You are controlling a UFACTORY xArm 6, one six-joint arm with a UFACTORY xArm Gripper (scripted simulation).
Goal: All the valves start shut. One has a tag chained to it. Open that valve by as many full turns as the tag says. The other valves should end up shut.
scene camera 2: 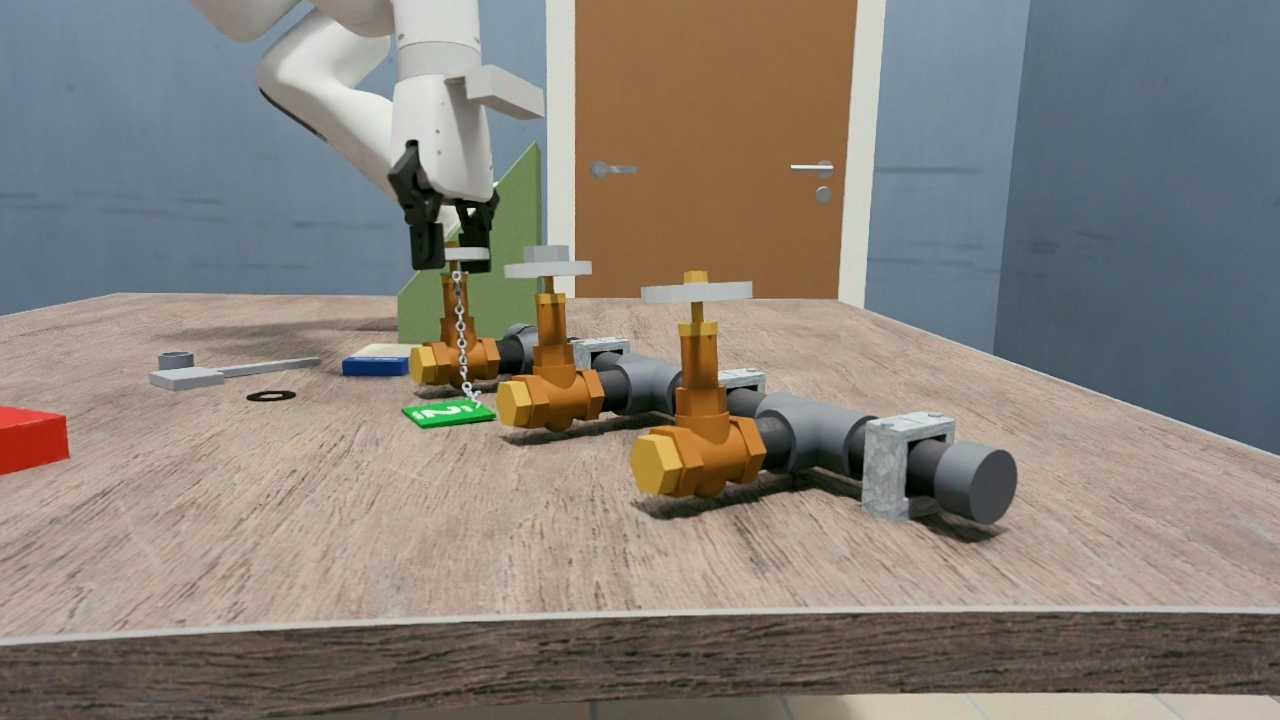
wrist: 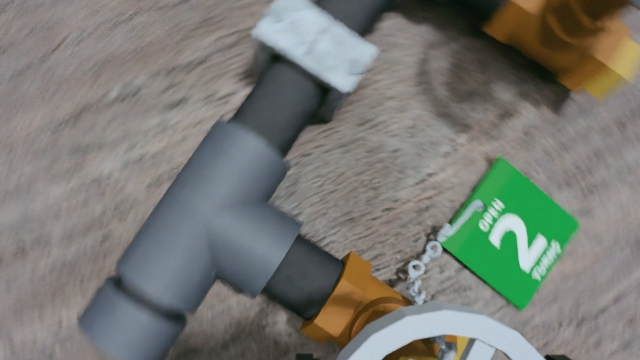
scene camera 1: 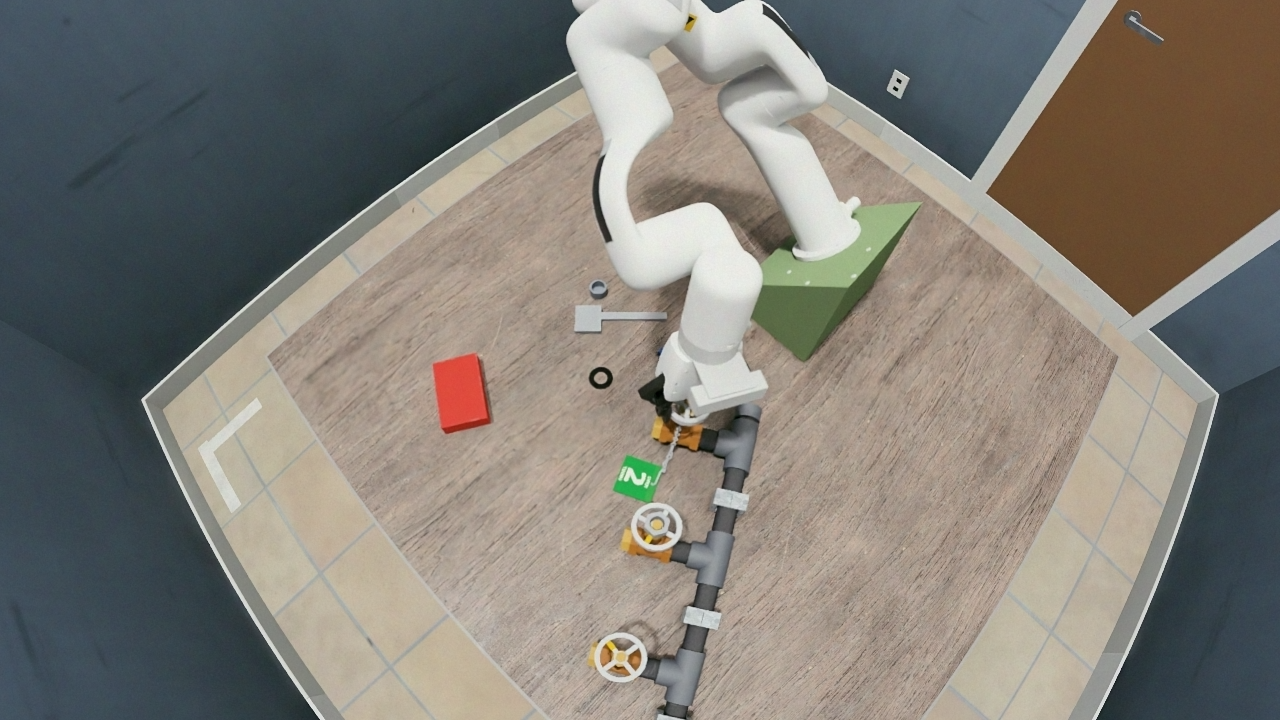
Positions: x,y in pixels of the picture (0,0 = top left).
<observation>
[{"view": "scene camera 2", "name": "my gripper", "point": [453,271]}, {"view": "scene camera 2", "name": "grey tool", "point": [187,378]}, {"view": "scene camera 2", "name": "green tag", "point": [463,411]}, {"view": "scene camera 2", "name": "valve handwheel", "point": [566,268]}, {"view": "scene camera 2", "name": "valve handwheel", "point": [731,290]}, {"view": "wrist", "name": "green tag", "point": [513,247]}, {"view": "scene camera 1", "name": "my gripper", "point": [686,408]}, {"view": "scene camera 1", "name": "red block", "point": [461,397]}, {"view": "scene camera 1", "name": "grey tool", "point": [588,319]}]
</observation>
